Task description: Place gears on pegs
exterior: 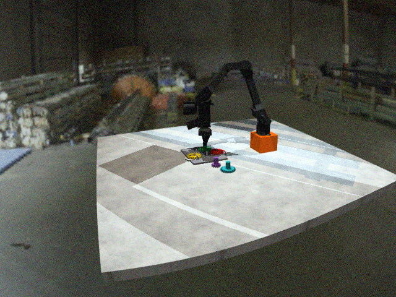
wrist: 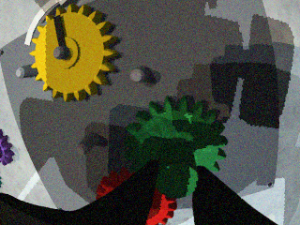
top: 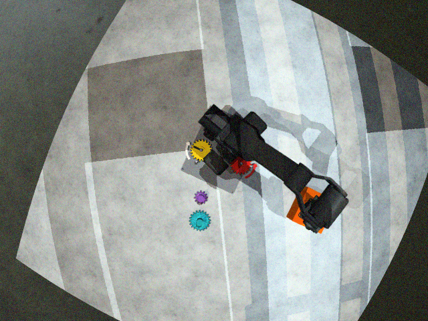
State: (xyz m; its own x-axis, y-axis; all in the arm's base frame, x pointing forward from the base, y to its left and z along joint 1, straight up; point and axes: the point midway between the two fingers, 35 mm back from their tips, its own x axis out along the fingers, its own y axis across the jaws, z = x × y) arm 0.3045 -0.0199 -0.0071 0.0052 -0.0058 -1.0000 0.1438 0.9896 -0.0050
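The green gear is 1 cm below my gripper tip. Round my gripper tip: red arrow: 9 cm behind, 3 cm to the left, 3 cm below; then red gear: 5 cm behind, 3 cm to the left, 3 cm below; then yellow gear: 6 cm ahead, 7 cm to the left, 3 cm below.
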